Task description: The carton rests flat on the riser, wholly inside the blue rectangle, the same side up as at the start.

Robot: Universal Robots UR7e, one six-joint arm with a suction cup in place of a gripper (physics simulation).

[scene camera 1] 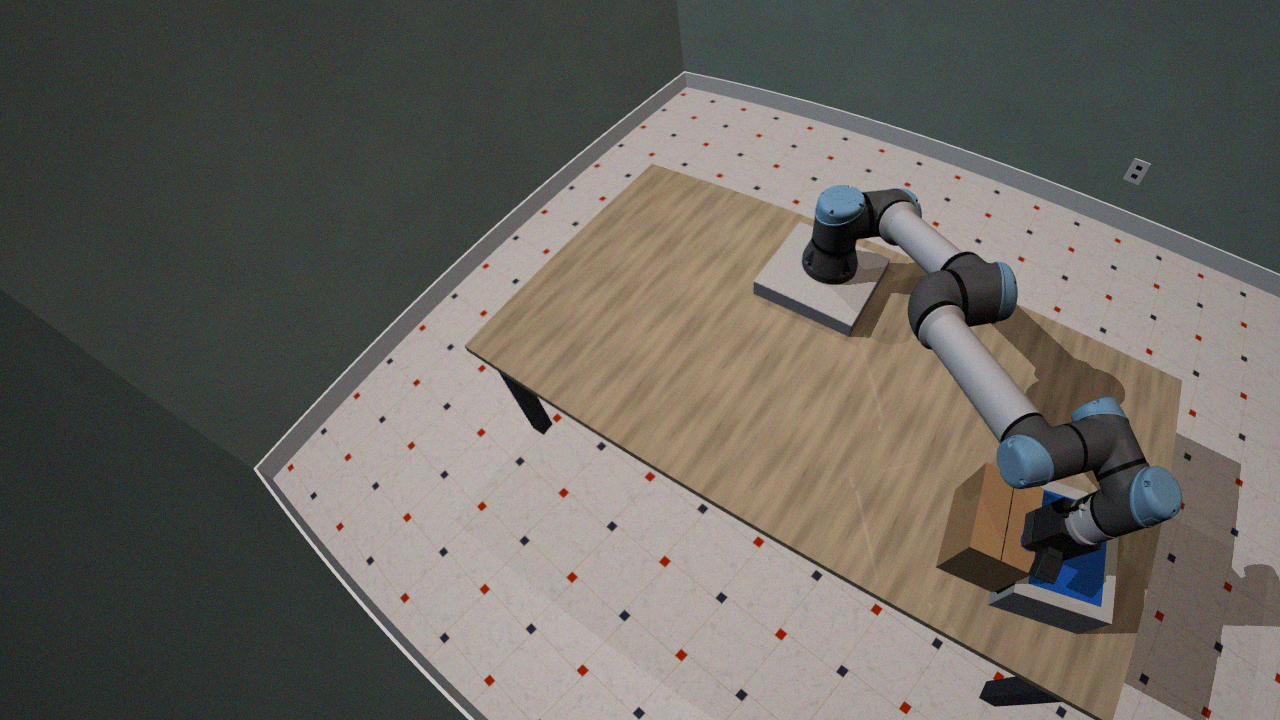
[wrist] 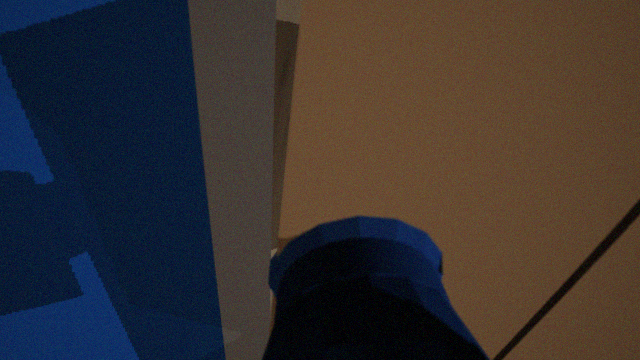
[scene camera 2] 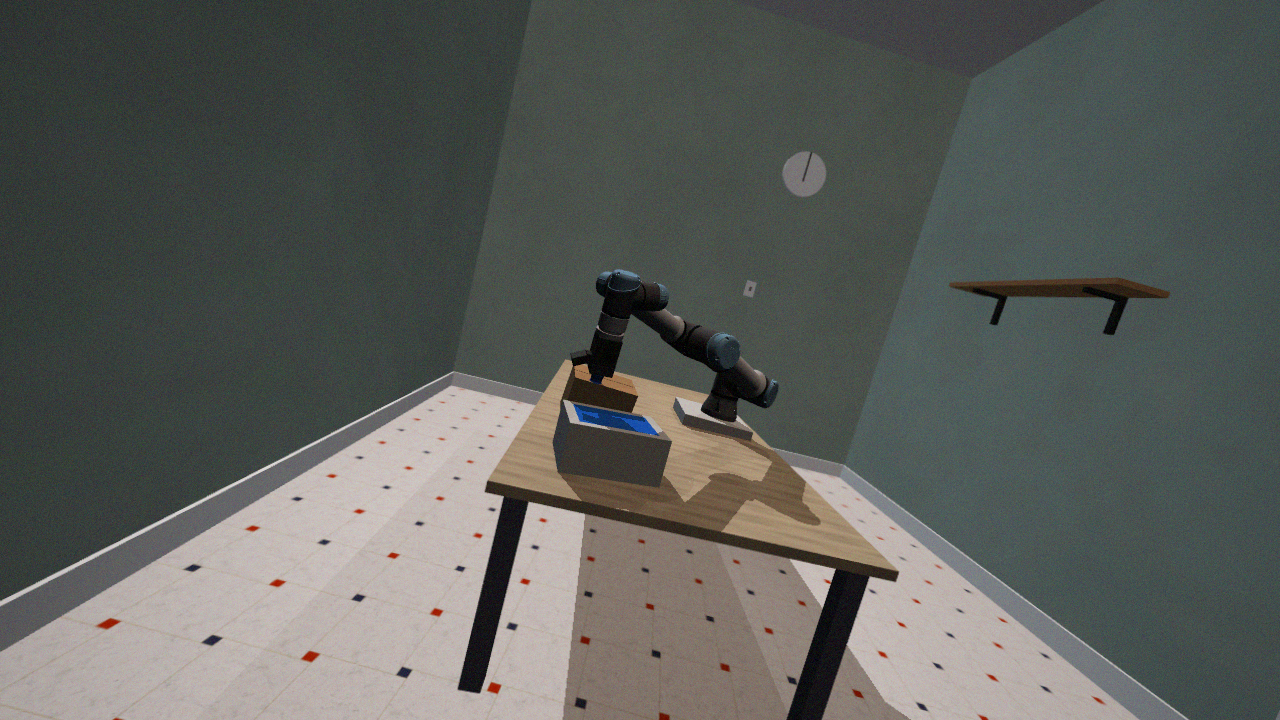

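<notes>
The brown carton is beside the grey riser, not over its blue rectangle. Its seamed top faces up. In the wrist view a thin gap lies between the carton and the riser's rim. My suction gripper is shut on the carton's top, close to the edge on the riser side. In scene camera 2 the riser hides the carton's bottom, and I cannot tell how far it is off the table.
The wooden table carries the riser near one end. The arm's base stands on a light grey slab farther along. The table's long edge runs close to the carton. A wall shelf is far from the arm.
</notes>
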